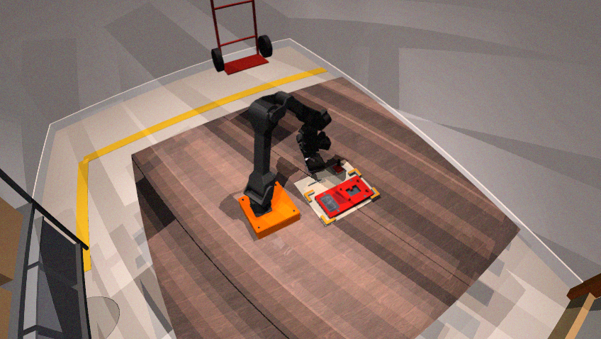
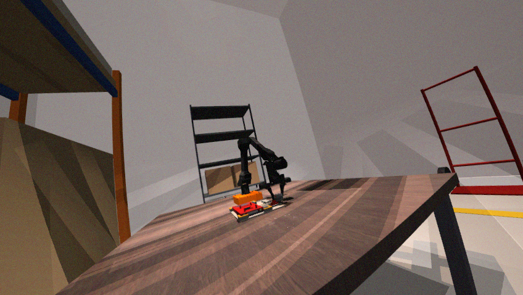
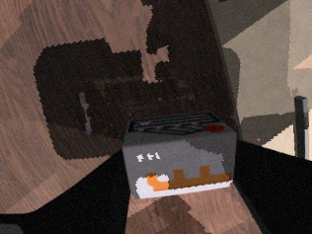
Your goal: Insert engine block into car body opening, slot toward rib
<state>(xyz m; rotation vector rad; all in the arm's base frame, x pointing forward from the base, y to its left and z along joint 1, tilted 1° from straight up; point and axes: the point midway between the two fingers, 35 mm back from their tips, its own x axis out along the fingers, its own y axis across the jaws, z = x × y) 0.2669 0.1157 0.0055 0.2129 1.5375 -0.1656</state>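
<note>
My gripper tip is right at the engine block.
</note>
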